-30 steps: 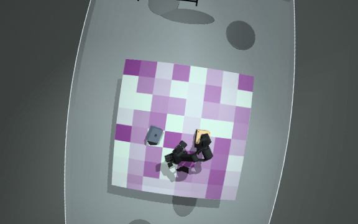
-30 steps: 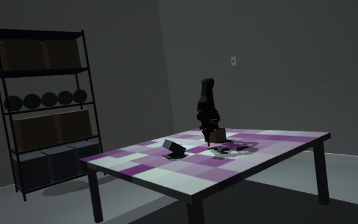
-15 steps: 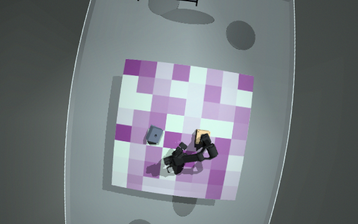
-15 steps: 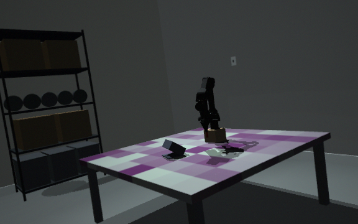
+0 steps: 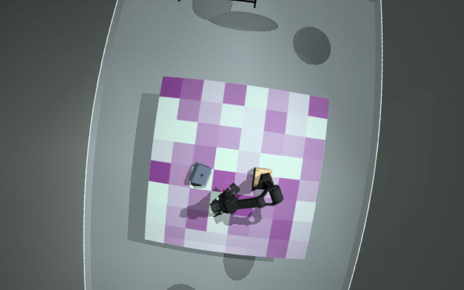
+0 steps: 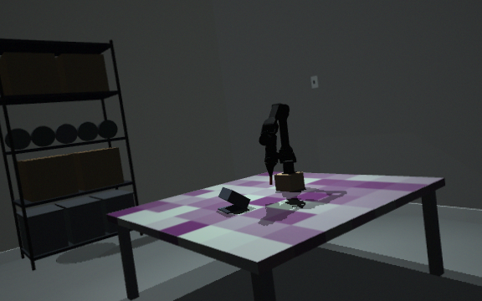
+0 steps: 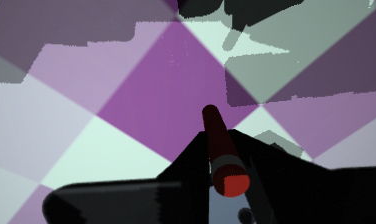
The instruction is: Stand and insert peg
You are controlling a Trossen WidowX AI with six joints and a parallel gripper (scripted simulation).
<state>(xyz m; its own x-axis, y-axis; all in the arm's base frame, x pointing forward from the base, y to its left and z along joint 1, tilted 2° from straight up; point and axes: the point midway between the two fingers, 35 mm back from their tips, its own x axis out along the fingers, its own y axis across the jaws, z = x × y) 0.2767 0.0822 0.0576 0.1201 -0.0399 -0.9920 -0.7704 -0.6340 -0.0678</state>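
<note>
Right now my gripper tip is 170 mm short of the grey sloped panel, 110 mm to the left of it and 70 mm above it. Also, from my gripper tip: red peg: 20 mm above.
</note>
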